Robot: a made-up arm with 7 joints.
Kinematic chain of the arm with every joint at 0, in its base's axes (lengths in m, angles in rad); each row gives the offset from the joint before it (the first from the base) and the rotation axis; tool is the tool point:
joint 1: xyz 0 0 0.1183 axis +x
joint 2: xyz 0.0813 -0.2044 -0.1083 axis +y
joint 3: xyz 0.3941 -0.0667 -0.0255 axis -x
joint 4: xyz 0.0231 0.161 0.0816 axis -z
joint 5: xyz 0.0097 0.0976 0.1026 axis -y
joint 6: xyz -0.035 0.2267 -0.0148 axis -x
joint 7: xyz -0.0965 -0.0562 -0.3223 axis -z
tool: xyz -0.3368 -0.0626 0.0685
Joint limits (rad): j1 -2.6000..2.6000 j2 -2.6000..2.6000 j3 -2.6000..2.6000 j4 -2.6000..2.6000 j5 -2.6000..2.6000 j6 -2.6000..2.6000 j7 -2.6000..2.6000
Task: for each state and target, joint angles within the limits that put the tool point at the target. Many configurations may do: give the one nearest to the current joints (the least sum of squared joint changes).
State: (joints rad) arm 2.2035 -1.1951 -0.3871 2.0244 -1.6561 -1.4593 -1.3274
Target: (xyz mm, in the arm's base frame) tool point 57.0 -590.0 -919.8
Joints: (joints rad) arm 2.1848 -1.2474 -0.6597 2.0792 -1.7960 -1.7906 -1.0978
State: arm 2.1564 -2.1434 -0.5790 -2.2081 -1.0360 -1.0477 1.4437
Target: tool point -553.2 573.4 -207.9
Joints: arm 2.3262 -2.1216 0.1941 -2.6000 -1.0550 -1.0550 0.8561
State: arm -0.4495 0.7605 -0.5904 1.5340 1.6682 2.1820 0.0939
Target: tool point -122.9 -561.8 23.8
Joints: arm -1.0030 1.4441 -0.5220 2.0026 2.1089 1.8830 0.4708
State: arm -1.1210 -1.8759 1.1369 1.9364 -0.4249 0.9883 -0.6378
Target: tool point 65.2 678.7 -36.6
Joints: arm -1.4451 -2.0139 1.1440 2.2531 -0.4328 0.9249 -0.1520
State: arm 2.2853 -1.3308 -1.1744 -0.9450 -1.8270 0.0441 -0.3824
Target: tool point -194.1 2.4 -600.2
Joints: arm 2.0416 -1.1962 -0.7370 -0.8392 -1.6867 0.1059 -0.6342
